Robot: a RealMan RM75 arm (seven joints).
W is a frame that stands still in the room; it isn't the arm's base.
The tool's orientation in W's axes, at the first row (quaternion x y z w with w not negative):
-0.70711 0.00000 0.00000 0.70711
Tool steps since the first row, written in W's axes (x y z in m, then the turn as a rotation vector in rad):
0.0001 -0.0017 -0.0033 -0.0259 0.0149 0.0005
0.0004 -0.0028 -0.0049 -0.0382 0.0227 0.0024
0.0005 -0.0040 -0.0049 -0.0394 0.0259 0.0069
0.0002 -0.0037 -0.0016 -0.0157 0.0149 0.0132
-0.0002 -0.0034 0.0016 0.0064 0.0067 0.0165
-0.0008 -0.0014 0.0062 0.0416 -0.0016 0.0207
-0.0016 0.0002 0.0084 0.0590 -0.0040 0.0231
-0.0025 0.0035 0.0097 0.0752 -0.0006 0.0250
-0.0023 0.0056 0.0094 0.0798 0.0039 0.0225
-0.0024 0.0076 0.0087 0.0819 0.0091 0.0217
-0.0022 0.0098 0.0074 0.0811 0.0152 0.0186
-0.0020 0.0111 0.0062 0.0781 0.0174 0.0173
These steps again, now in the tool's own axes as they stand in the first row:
0.0001 0.0033 -0.0017 -0.0259 -0.0005 0.0149
0.0004 0.0049 -0.0028 -0.0382 -0.0024 0.0227
0.0005 0.0049 -0.0040 -0.0394 -0.0069 0.0259
0.0002 0.0016 -0.0037 -0.0157 -0.0132 0.0149
-0.0002 -0.0016 -0.0034 0.0064 -0.0165 0.0067
-0.0008 -0.0062 -0.0014 0.0416 -0.0207 -0.0016
-0.0016 -0.0084 0.0002 0.0590 -0.0231 -0.0040
-0.0025 -0.0097 0.0035 0.0752 -0.0250 -0.0006
-0.0023 -0.0094 0.0056 0.0798 -0.0225 0.0039
-0.0024 -0.0087 0.0076 0.0819 -0.0217 0.0091
-0.0022 -0.0074 0.0098 0.0811 -0.0186 0.0152
-0.0020 -0.0062 0.0111 0.0781 -0.0173 0.0174

